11 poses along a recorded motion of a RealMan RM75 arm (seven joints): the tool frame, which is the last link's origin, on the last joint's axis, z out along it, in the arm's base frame.
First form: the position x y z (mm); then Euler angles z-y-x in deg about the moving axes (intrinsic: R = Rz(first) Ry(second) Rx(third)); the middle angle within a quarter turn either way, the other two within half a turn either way.
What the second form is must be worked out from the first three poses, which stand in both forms.
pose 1, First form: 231.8 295.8 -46.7 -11.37 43.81 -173.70
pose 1, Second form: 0.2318 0.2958 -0.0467 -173.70 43.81 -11.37
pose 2, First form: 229.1 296.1 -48.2 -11.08 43.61 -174.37
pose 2, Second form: 0.2291 0.2961 -0.0482 -174.37 43.61 -11.08
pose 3, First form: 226.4 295.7 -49.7 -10.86 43.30 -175.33
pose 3, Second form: 0.2264 0.2957 -0.0497 -175.33 43.30 -10.86
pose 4, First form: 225.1 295.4 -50.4 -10.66 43.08 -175.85
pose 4, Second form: 0.2251 0.2954 -0.0504 -175.85 43.08 -10.66
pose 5, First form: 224.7 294.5 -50.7 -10.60 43.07 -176.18
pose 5, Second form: 0.2247 0.2945 -0.0507 -176.18 43.07 -10.60
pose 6, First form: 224.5 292.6 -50.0 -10.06 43.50 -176.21
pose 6, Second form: 0.2245 0.2926 -0.0500 -176.21 43.50 -10.06
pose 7, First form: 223.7 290.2 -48.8 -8.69 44.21 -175.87
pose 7, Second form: 0.2237 0.2902 -0.0488 -175.87 44.21 -8.69
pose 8, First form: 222.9 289.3 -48.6 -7.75 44.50 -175.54
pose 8, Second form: 0.2229 0.2893 -0.0486 -175.54 44.50 -7.75
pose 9, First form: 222.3 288.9 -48.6 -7.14 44.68 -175.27
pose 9, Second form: 0.2223 0.2889 -0.0486 -175.27 44.68 -7.14
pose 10, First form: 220.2 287.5 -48.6 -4.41 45.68 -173.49
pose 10, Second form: 0.2202 0.2875 -0.0486 -173.49 45.68 -4.41
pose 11, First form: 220.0 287.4 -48.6 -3.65 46.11 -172.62
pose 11, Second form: 0.2200 0.2874 -0.0486 -172.62 46.11 -3.65
